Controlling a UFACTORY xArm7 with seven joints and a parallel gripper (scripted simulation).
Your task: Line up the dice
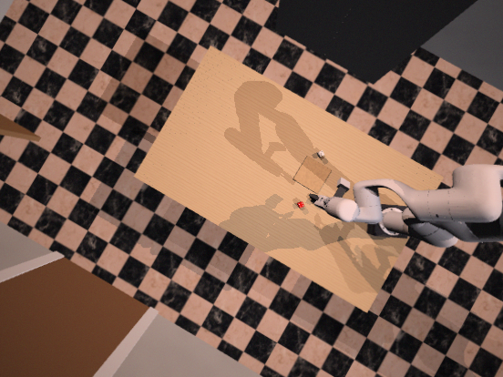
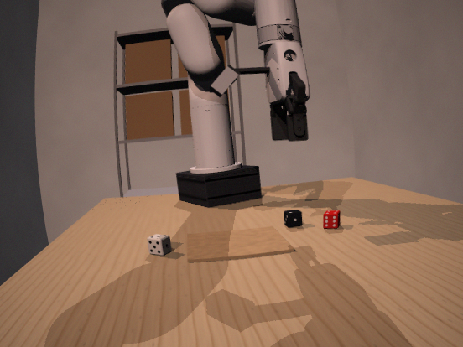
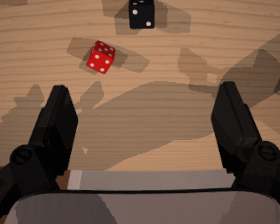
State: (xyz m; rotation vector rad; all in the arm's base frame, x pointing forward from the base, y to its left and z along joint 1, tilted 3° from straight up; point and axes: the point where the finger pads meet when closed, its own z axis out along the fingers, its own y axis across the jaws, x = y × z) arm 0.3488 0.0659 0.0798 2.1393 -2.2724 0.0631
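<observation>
Right now the black die is 14 cm below my hand. The rest, counted from my hand: white die 7 cm ahead, 22 cm to the right, 14 cm below; thin mat 6 cm ahead, 11 cm to the right, 15 cm below; red die 5 cm ahead, 5 cm to the left, 14 cm below.
</observation>
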